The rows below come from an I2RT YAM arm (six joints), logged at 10 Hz.
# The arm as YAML. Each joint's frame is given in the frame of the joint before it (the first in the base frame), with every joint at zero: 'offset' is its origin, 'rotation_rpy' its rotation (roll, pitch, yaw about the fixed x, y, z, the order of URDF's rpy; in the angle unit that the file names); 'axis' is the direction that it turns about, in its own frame. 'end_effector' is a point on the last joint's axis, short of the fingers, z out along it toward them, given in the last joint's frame.
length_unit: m
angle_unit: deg
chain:
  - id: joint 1
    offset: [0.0, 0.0, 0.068]
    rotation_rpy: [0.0, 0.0, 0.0]
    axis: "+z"
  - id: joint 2
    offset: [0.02, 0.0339, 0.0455]
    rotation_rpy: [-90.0, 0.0, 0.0]
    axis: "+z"
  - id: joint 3
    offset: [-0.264, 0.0, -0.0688]
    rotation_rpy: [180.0, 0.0, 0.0]
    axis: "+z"
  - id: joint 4
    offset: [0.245, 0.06, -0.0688]
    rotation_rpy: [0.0, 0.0, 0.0]
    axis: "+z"
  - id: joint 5
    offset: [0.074, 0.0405, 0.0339]
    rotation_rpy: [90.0, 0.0, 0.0]
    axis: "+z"
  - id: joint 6
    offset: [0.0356, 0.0, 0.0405]
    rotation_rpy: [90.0, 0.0, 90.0]
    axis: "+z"
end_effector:
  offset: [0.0, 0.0, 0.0]
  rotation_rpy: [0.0, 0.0, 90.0]
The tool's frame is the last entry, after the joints.
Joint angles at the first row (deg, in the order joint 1, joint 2, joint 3, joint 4, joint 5, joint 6):
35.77, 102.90, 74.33, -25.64, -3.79, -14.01
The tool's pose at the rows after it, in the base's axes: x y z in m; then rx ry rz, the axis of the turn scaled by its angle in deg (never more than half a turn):
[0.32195, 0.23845, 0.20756, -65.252, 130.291, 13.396]
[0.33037, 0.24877, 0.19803, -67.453, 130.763, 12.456]
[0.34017, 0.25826, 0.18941, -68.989, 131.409, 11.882]
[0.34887, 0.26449, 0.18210, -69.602, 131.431, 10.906]
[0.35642, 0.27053, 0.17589, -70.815, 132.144, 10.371]
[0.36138, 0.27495, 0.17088, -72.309, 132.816, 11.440]
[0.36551, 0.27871, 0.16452, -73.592, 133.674, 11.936]
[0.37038, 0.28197, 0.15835, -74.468, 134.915, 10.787]
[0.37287, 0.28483, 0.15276, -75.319, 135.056, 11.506]
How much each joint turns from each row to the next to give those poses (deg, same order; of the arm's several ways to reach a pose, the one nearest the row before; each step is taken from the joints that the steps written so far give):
0.38, 3.67, 2.53, 0.35, -0.40, -1.72
0.50, 3.66, 3.05, -0.86, 0.39, -1.05
0.25, 3.72, 3.53, -1.13, 0.17, -0.67
0.02, 2.81, 2.49, -0.05, 0.55, -0.56
0.04, 2.80, 3.05, -1.49, 0.12, -0.59
-0.01, 2.11, 2.38, -1.51, -1.11, -0.52
0.01, 2.03, 2.00, -1.33, -0.62, -0.42
0.01, 2.17, 2.40, -1.79, 0.63, -0.33
0.05, 1.36, 1.01, -0.16, -0.65, -0.32

